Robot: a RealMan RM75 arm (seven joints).
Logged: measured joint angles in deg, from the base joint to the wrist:
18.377, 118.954, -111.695, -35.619, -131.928, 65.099, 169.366
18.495, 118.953, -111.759, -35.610, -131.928, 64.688, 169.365
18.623, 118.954, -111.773, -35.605, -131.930, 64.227, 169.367
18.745, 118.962, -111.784, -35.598, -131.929, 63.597, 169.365
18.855, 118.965, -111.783, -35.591, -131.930, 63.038, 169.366
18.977, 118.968, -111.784, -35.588, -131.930, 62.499, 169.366
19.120, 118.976, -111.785, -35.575, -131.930, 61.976, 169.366
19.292, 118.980, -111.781, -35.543, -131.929, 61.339, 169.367
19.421, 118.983, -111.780, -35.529, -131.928, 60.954, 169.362
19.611, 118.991, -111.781, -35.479, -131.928, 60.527, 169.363
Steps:
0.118, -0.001, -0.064, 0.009, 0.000, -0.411, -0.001
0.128, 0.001, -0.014, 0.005, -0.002, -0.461, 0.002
0.122, 0.008, -0.011, 0.007, 0.001, -0.630, -0.002
0.110, 0.003, 0.001, 0.007, -0.001, -0.559, 0.001
0.122, 0.003, -0.001, 0.003, 0.000, -0.539, 0.000
0.143, 0.008, -0.001, 0.013, 0.000, -0.523, 0.000
0.172, 0.004, 0.004, 0.032, 0.001, -0.637, 0.001
0.129, 0.003, 0.001, 0.014, 0.001, -0.385, -0.005
0.190, 0.008, -0.001, 0.050, 0.000, -0.427, 0.001

